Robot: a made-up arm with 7 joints.
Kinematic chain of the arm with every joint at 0, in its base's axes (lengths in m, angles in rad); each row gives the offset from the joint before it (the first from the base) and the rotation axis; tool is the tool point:
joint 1: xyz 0 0.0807 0 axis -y
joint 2: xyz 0 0.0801 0 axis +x
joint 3: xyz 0 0 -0.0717 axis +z
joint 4: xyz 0 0 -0.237 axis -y
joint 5: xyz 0 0 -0.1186 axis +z
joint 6: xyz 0 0 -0.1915 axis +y
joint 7: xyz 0 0 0 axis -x
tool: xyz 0 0 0
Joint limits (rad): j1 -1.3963..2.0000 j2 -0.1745..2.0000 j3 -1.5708..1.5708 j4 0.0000..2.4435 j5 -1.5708..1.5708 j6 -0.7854..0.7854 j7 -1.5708..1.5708
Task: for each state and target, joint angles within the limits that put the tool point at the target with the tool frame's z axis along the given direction. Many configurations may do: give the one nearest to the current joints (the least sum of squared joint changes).
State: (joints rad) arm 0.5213 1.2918 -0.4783 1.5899 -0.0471 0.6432 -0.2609
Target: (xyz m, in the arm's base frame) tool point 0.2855 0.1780 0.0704 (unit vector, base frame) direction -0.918 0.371 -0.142
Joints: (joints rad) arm 0.9816 0.8831 -0.5799 2.1494 0.2233 0.7709 0.1466
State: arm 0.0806 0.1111 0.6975 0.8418 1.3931 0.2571 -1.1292
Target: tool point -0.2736 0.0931 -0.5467 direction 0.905 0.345 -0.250
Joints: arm -0.5553 -0.1730 0.6003 0.2195 1.2701 0.2519 -1.4524
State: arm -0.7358 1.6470 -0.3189 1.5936 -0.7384 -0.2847 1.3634
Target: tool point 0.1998 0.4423 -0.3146 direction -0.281 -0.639 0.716
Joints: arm -0.3077 1.1759 -0.3754 1.4310 -1.2869 0.1524 0.8237
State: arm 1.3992 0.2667 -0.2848 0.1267 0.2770 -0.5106 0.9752
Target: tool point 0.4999 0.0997 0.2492 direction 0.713 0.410 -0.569
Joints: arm 1.5973 -0.1297 0.0209 0.8644 1.0218 -0.5454 1.5421
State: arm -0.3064 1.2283 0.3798 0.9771 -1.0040 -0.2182 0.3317
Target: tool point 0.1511 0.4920 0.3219 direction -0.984 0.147 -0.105
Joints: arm 0.2616 1.7833 0.7072 1.3352 -0.4442 -0.7854 0.5403
